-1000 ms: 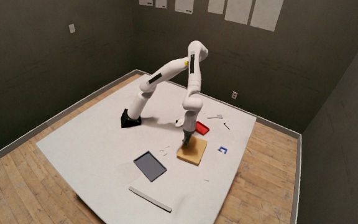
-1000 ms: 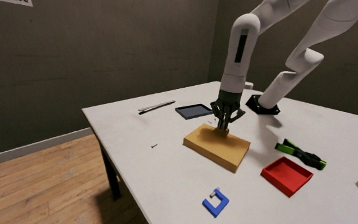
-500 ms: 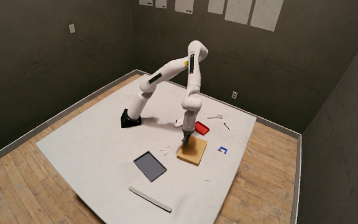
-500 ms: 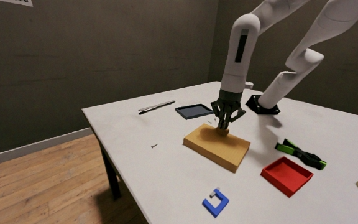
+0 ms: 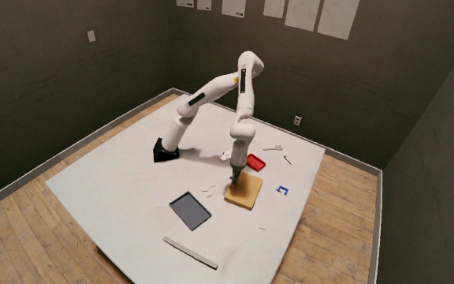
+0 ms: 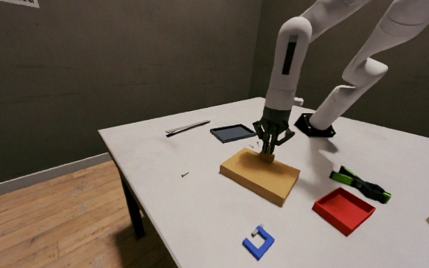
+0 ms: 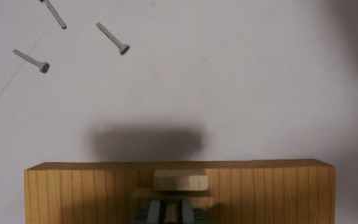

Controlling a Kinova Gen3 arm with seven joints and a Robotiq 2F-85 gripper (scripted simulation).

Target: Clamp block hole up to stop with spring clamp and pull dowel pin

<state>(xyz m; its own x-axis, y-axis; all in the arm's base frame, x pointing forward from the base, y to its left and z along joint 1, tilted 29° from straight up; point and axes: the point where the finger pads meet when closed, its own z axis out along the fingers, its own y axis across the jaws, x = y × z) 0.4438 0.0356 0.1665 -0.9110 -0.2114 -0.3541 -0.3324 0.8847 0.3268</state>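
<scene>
Right now my hand is 20 mm above the dowel pin. From my hand the other things lie so: grey tray (260 mm to the right, 70 mm below, 50 mm behind); red tray (220 mm to the left, 70 mm below, 50 mm behind); small wooden block (30 mm below).
</scene>
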